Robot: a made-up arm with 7 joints.
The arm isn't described. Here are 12 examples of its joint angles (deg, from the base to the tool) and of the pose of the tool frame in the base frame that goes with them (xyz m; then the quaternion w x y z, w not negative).
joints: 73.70 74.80 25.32 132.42 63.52 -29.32 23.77
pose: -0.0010 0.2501 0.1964 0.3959 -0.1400 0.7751 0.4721
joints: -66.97 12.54 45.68 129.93 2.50 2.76 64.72
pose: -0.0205 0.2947 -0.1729 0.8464 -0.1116 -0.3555 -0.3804
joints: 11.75 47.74 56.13 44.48 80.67 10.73 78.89
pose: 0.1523 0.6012 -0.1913 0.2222 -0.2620 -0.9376 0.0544
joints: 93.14 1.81 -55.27 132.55 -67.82 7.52 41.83
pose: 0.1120 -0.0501 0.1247 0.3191 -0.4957 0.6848 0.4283
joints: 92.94 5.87 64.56 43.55 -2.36 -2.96 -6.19
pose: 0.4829 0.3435 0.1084 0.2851 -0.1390 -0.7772 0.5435
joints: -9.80 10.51 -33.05 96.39 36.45 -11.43 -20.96
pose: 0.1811 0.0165 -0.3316 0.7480 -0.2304 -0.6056 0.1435
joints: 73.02 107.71 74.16 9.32 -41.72 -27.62 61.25
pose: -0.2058 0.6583 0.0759 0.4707 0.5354 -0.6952 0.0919
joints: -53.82 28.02 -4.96 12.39 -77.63 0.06 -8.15
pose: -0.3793 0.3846 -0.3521 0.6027 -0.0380 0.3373 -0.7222
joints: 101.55 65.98 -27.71 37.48 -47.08 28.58 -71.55
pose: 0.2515 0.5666 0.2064 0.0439 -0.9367 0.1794 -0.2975
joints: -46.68 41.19 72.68 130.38 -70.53 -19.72 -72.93
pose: 0.0757 0.3512 -0.0165 0.3230 -0.6902 0.5519 0.3387
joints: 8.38 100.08 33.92 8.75 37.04 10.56 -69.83
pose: 0.0169 0.6865 0.1294 0.1154 0.7647 -0.1603 0.6133
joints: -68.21 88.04 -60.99 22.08 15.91 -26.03 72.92
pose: -0.0849 0.6788 -0.0893 0.5637 -0.2974 0.7164 -0.2836
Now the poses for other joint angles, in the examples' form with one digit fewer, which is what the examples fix.
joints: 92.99 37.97 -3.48 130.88 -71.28 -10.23 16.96
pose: 0.091 0.180 0.218 0.287 -0.812 0.506 0.050
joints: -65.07 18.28 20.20 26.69 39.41 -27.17 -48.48
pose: -0.416 0.333 -0.325 0.655 0.717 0.086 0.221
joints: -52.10 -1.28 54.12 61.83 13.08 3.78 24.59
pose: -0.259 0.309 -0.386 0.912 0.163 -0.161 0.341
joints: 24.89 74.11 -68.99 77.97 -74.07 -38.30 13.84
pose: 0.236 0.395 -0.273 0.129 0.041 -0.024 -0.991
